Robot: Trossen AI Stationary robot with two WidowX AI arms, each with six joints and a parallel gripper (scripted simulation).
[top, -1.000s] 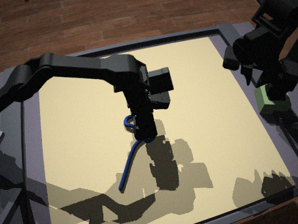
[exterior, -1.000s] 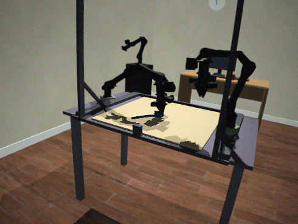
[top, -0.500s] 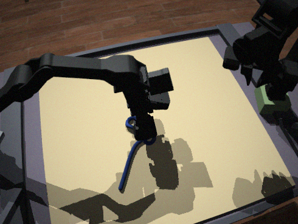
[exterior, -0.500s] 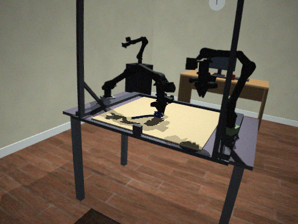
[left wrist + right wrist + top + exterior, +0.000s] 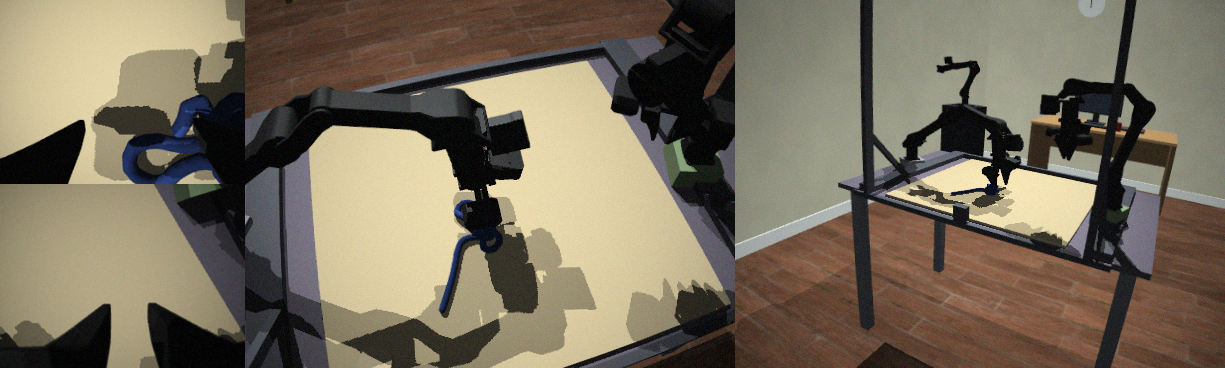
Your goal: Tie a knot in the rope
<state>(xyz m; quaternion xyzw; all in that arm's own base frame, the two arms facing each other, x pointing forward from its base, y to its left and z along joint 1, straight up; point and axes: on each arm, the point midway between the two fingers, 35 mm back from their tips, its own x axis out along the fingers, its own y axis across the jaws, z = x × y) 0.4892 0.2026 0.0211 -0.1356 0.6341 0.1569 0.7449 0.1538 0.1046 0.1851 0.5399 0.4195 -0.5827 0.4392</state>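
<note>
The tan mat lies 10 mm ahead of my left hand, 30 mm to the right of it and 50 mm below it.
</note>
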